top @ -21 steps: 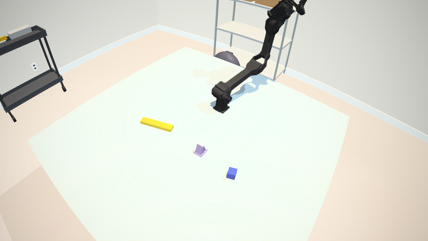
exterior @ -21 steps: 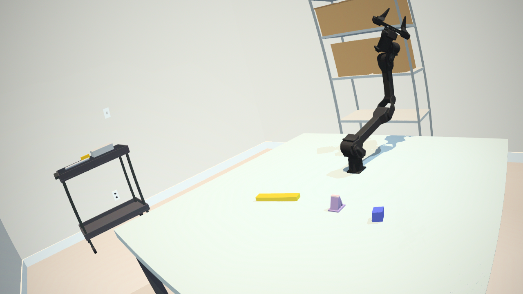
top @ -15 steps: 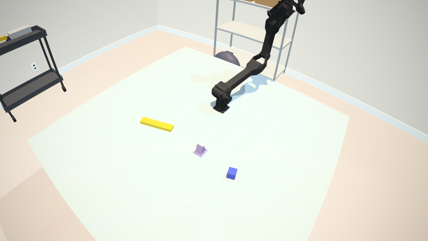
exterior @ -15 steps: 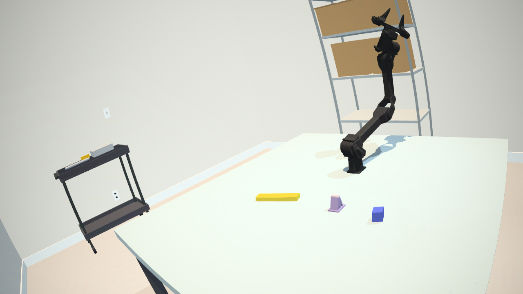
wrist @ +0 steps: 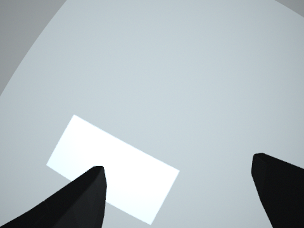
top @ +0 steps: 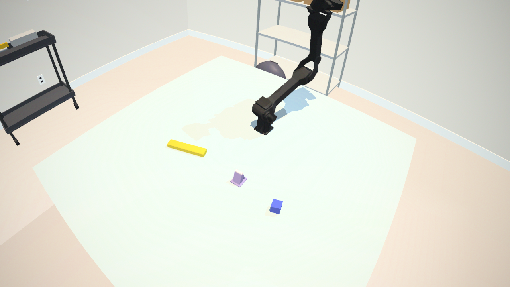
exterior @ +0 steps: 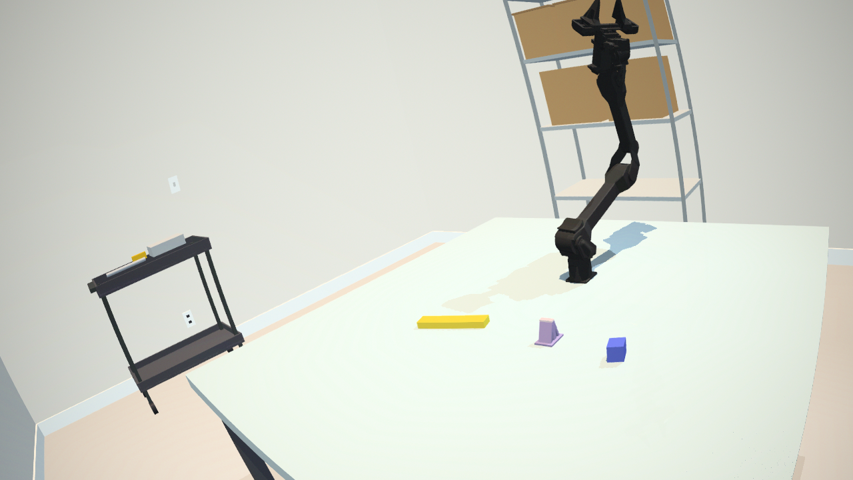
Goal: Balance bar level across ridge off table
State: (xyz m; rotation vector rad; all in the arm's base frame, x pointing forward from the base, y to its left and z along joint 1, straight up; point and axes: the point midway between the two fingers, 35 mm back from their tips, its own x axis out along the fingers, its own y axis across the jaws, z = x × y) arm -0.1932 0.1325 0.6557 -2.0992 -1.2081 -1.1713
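Now: the yellow bar 490 mm ahead of my gripper tip, 320 mm to the right of it and 680 mm below it. Also, from my gripper tip: blue cube: 500 mm ahead, 120 mm to the left, 670 mm below.
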